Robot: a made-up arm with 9 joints. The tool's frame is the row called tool.
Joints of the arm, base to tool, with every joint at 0 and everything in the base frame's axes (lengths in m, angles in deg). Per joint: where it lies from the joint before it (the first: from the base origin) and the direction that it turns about. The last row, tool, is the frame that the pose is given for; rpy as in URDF.
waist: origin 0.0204 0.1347 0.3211 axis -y
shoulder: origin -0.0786 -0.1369 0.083 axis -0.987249 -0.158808 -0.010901
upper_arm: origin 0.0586 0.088 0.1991 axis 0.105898 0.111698 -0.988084
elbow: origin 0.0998 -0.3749 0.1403 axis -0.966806 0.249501 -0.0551
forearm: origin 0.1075 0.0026 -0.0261 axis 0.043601 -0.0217 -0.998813
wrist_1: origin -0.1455 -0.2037 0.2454 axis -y
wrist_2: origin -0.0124 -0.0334 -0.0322 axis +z
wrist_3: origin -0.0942 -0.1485 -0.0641 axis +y
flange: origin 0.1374 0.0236 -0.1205 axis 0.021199 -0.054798 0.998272
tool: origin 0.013 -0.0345 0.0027 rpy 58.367 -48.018 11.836
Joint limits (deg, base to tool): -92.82..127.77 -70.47..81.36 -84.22..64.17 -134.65..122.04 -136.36..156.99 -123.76..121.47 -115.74..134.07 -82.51..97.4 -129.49..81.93
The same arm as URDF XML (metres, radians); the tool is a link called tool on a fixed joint. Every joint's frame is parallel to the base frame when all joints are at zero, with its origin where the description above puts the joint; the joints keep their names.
<robot name="arm">
  <link name="base"/>
  <link name="link1"/>
  <link name="link2"/>
  <link name="link3"/>
  <link name="link4"/>
  <link name="link5"/>
  <link name="link6"/>
  <link name="link7"/>
  <link name="link8"/>
  <link name="link9"/>
  <link name="tool"/>
  <joint name="waist" type="revolute">
    <parent link="base"/>
    <child link="link1"/>
    <origin xyz="0.0204 0.1347 0.3211"/>
    <axis xyz="0 -1 0"/>
    <limit lower="-1.6200" upper="2.2300"/>
  </joint>
  <joint name="shoulder" type="revolute">
    <parent link="link1"/>
    <child link="link2"/>
    <origin xyz="-0.0786 -0.1369 0.0830"/>
    <axis xyz="-0.987249 -0.158808 -0.010901"/>
    <limit lower="-1.2299" upper="1.4200"/>
  </joint>
  <joint name="upper_arm" type="revolute">
    <parent link="link2"/>
    <child link="link3"/>
    <origin xyz="0.0586 0.0880 0.1991"/>
    <axis xyz="0.105898 0.111698 -0.988084"/>
    <limit lower="-1.4699" upper="1.1200"/>
  </joint>
  <joint name="elbow" type="revolute">
    <parent link="link3"/>
    <child link="link4"/>
    <origin xyz="0.0998 -0.3749 0.1403"/>
    <axis xyz="-0.966806 0.249501 -0.0551"/>
    <limit lower="-2.3501" upper="2.1300"/>
  </joint>
  <joint name="forearm" type="revolute">
    <parent link="link4"/>
    <child link="link5"/>
    <origin xyz="0.1075 0.0026 -0.0261"/>
    <axis xyz="0.043601 -0.0217 -0.998813"/>
    <limit lower="-2.3799" upper="2.7400"/>
  </joint>
  <joint name="wrist_1" type="revolute">
    <parent link="link5"/>
    <child link="link6"/>
    <origin xyz="-0.1455 -0.2037 0.2454"/>
    <axis xyz="0 -1 0"/>
    <limit lower="-2.1600" upper="2.1201"/>
  </joint>
  <joint name="wrist_2" type="revolute">
    <parent link="link6"/>
    <child link="link7"/>
    <origin xyz="-0.0124 -0.0334 -0.0322"/>
    <axis xyz="0 0 1"/>
    <limit lower="-2.0200" upper="2.3400"/>
  </joint>
  <joint name="wrist_3" type="revolute">
    <parent link="link7"/>
    <child link="link8"/>
    <origin xyz="-0.0942 -0.1485 -0.0641"/>
    <axis xyz="0 1 0"/>
    <limit lower="-1.4401" upper="1.7000"/>
  </joint>
  <joint name="flange" type="revolute">
    <parent link="link8"/>
    <child link="link9"/>
    <origin xyz="0.1374 0.0236 -0.1205"/>
    <axis xyz="0.021199 -0.054798 0.998272"/>
    <limit lower="-2.2600" upper="1.4299"/>
  </joint>
  <joint name="tool_joint" type="fixed">
    <parent link="link9"/>
    <child link="tool"/>
    <origin xyz="0.0130 -0.0345 0.0027" rpy="1.0187 -0.8381 0.2066"/>
  </joint>
</robot>

